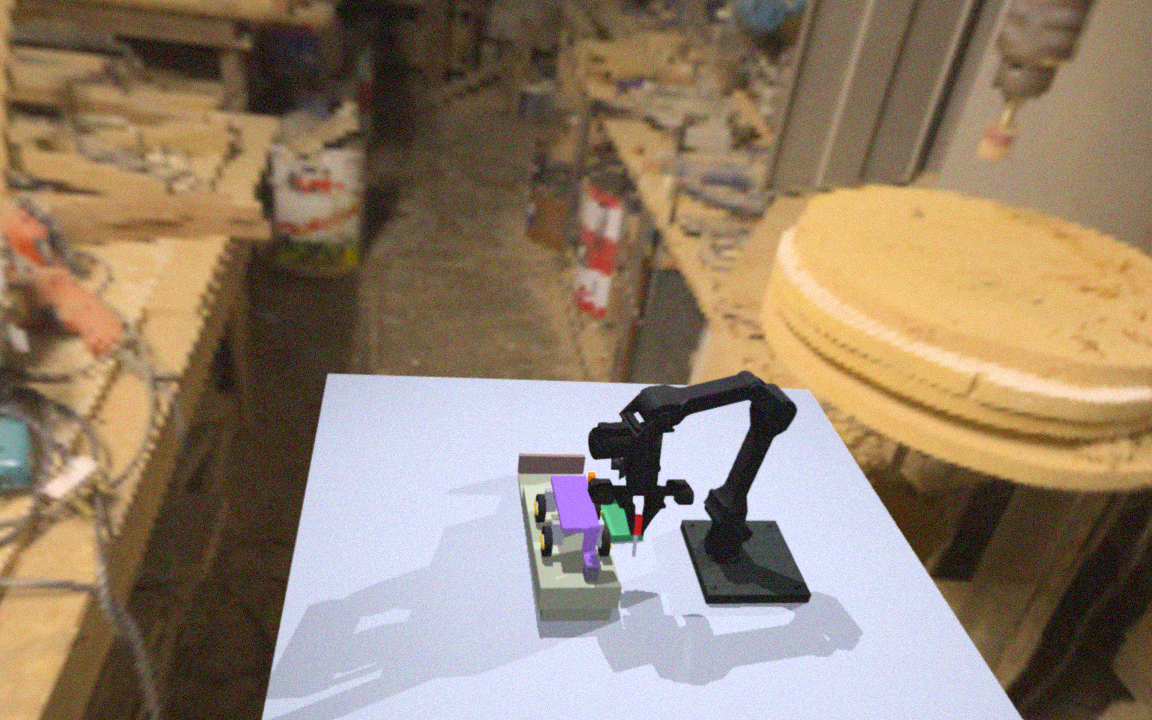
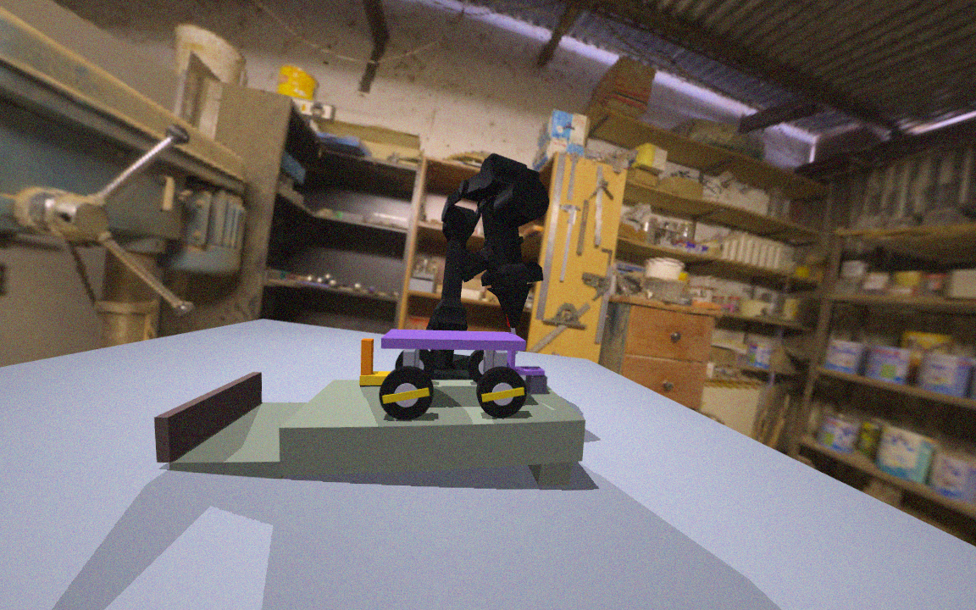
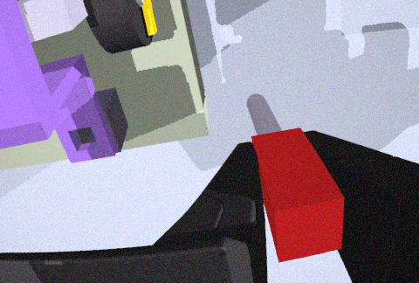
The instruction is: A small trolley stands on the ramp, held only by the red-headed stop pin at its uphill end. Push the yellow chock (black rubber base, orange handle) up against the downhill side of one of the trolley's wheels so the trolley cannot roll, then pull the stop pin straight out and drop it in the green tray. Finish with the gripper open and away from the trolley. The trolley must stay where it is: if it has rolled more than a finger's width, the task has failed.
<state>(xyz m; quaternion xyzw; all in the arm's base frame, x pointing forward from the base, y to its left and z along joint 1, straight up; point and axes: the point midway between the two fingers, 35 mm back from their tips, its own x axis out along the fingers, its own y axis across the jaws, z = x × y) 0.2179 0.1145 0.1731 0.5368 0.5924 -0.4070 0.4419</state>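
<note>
Right now my gripper tip is 21 cm to the left of the green tray, 17 cm above it and 1 cm past it. The rest, counted from my gripper tip: purple trolley 11 cm ahead, 9 cm to the right, 5 cm below; red-headed stop pin right at my gripper tip; grey-green ramp 12 cm below, 11 cm ahead, 9 cm to the right.
</note>
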